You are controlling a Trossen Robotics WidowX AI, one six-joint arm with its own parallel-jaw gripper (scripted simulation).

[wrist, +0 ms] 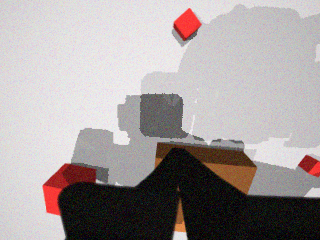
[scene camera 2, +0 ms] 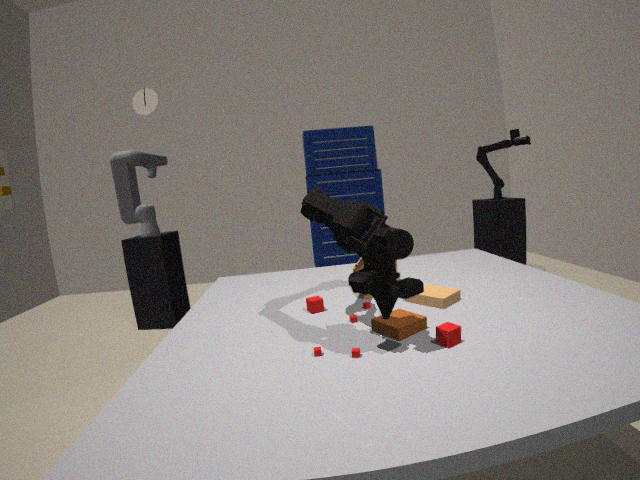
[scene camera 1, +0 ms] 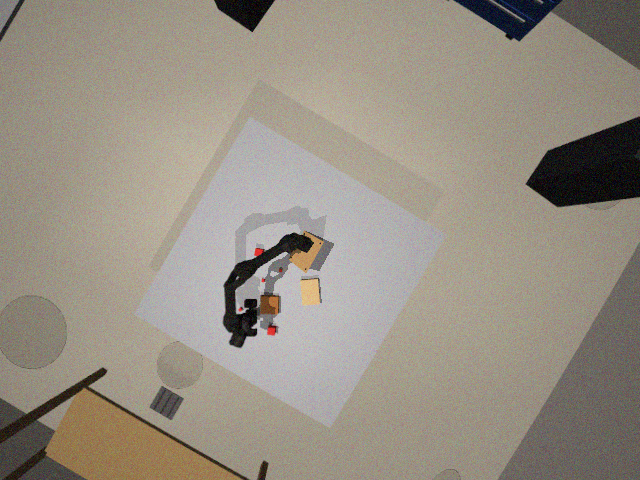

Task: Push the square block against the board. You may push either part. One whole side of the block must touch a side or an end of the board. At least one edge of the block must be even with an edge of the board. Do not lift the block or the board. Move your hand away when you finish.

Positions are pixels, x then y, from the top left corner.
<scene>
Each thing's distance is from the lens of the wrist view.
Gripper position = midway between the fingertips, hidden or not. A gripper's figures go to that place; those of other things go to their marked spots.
my gripper [wrist: 177, 153]: 0.11 m
square block [wrist: 233, 166]: 0.17 m
red cube [wrist: 67, 174]: 0.21 m
The marked spots on the square block and the red cube are 0.18 m apart.
</scene>
